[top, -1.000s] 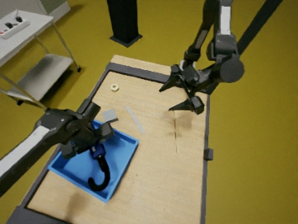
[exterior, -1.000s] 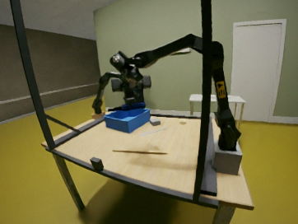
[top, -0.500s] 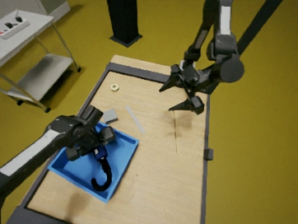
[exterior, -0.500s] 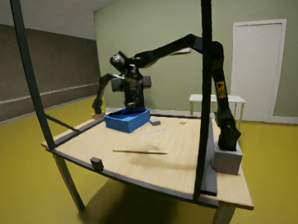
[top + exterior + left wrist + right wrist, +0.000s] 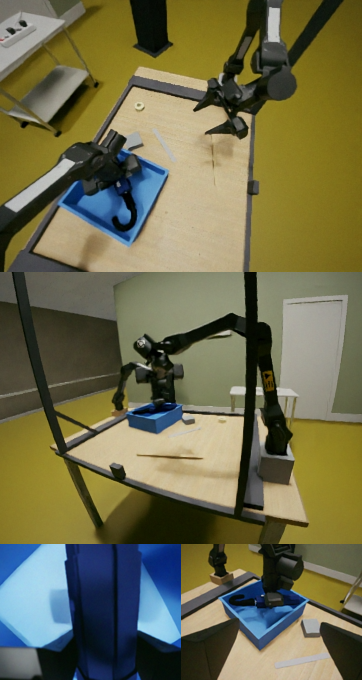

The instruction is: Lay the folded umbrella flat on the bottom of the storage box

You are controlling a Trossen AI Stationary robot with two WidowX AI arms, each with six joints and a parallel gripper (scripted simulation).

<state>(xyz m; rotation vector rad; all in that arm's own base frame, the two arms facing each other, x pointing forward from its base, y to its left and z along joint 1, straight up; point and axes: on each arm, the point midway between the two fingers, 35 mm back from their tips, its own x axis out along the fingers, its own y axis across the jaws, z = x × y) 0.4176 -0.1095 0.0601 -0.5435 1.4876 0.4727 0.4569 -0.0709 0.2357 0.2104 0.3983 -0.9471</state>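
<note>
Right now my left hand is 10 mm past the blue storage box, 30 mm to the right of it and 60 mm above it. Round my left hand: folded umbrella 10 mm behind, 30 mm to the left, 20 mm below; then grey strip 10 mm behind, 240 mm to the right, 110 mm below; then grey block 110 mm ahead, 160 mm to the right, 90 mm below.
</note>
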